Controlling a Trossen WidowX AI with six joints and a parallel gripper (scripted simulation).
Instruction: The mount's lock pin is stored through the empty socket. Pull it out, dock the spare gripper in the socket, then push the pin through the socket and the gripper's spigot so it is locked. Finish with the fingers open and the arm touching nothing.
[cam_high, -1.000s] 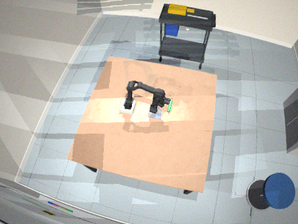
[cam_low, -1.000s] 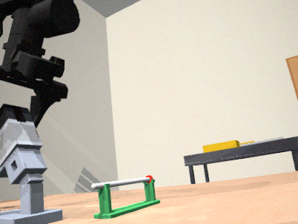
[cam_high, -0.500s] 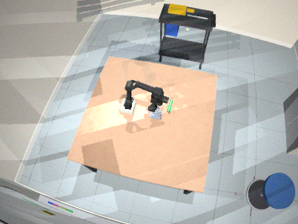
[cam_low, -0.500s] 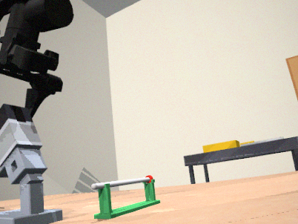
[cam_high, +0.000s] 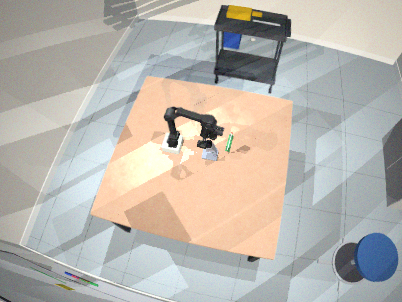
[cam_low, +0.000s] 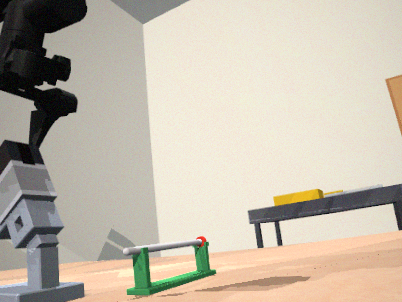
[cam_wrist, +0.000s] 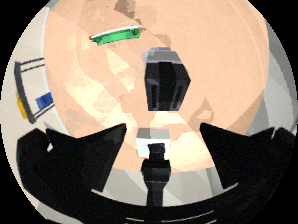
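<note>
The green cradle is 190 mm ahead of my gripper tip, 90 mm to the left of it and 160 mm below it. Round my gripper tip: spare gripper 50 mm ahead, 10 mm to the right, 70 mm below; socket 60 mm ahead, 10 mm to the right, 140 mm below.
</note>
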